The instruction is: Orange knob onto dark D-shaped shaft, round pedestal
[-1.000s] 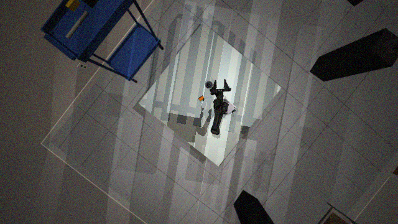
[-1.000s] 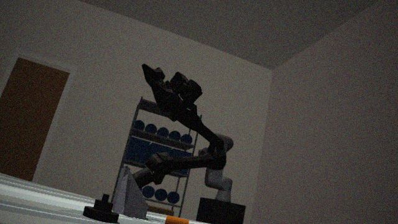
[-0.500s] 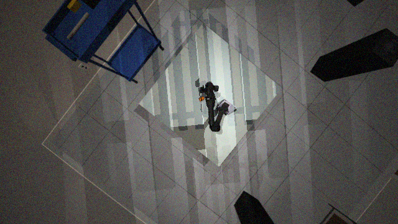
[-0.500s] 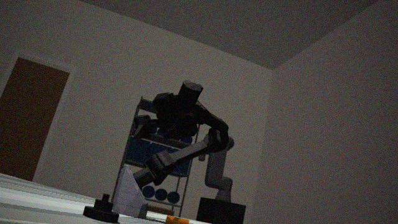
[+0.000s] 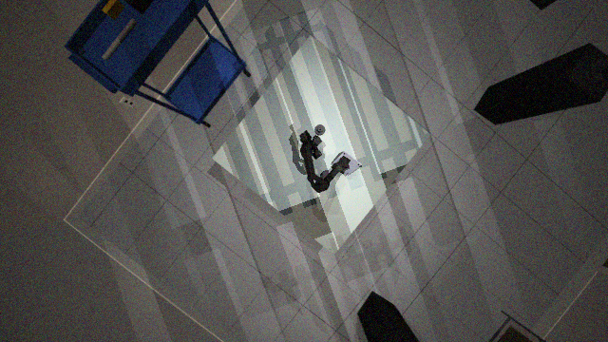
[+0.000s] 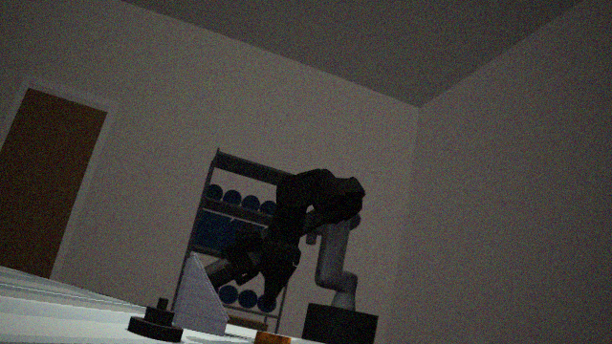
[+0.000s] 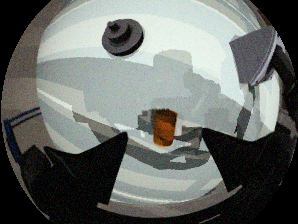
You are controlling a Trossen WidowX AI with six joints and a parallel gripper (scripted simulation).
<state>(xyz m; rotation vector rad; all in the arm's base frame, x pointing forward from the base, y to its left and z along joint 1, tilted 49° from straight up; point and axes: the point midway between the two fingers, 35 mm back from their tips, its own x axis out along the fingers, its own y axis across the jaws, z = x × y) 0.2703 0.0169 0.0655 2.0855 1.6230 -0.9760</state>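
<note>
My gripper tip is 20 mm to the right of the orange knob and 60 mm above it. Also, from my gripper tip: dark round pedestal (20 mm ahead, 180 mm to the right, 50 mm below).
</note>
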